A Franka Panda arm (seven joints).
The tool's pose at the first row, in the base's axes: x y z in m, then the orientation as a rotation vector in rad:
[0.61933 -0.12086 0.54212 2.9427 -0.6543 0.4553]
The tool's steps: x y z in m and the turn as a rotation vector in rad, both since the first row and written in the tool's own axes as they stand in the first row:
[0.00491 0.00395 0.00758 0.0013 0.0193 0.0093]
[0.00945 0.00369 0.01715 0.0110 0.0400 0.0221]
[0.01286 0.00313 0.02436 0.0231 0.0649 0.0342]
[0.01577 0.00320 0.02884 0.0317 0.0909 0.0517]
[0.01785 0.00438 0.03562 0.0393 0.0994 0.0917]
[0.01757 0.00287 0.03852 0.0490 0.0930 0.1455]
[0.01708 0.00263 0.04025 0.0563 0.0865 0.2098]
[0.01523 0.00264 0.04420 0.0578 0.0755 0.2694]
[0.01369 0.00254 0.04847 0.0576 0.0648 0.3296]
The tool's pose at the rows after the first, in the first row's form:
[0.62391 -0.12755 0.53652 2.9339 -0.6660 0.4845]
[0.63051 -0.13060 0.52881 2.9311 -0.6824 0.5200]
[0.63562 -0.13257 0.52298 2.9283 -0.6972 0.5627]
[0.63930 -0.13448 0.51962 2.9198 -0.7199 0.6058]
[0.64241 -0.13742 0.51384 2.9127 -0.7788 0.6255]
[0.64359 -0.13638 0.51096 2.9096 -0.8607 0.6259]
[0.64373 -0.13624 0.50916 2.8985 -0.9588 0.6253]
[0.64319 -0.13611 0.50483 2.8830 -1.0501 0.6144]
[0.64305 -0.13606 0.50029 2.8628 -1.1420 0.6025]

